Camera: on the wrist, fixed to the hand. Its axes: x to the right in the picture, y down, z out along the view.
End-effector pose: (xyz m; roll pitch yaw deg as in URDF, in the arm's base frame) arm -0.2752 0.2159 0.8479 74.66 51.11 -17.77
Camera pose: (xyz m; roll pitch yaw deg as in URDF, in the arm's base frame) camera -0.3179 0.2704 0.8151 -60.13 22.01 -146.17
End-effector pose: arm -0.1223 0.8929 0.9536 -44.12 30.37 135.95
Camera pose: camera -0.0622 0.9402 0.9566 -63.88 -60.30 105.73
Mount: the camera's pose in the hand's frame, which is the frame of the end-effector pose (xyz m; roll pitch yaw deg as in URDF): -0.0104 -0.0526 -0.0547 2.76 -31.32 -94.69
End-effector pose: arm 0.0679 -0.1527 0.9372 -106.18 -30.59 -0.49
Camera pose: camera 0.0252 -0.1902 0.9885 139.54 -32.93 118.17
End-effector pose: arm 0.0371 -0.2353 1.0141 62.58 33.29 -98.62
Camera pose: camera 0.0684 -0.1913 0.9597 -38.61 23.16 149.55
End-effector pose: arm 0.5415 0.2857 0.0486 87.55 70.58 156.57
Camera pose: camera 0.5713 0.2157 0.0402 -78.76 12.10 11.21
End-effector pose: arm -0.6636 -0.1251 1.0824 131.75 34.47 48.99
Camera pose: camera -0.7275 -0.0830 1.0860 -103.09 50.31 -147.30
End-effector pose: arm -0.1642 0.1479 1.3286 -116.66 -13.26 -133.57
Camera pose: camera -0.1642 0.1846 1.3959 162.55 -29.84 -30.98
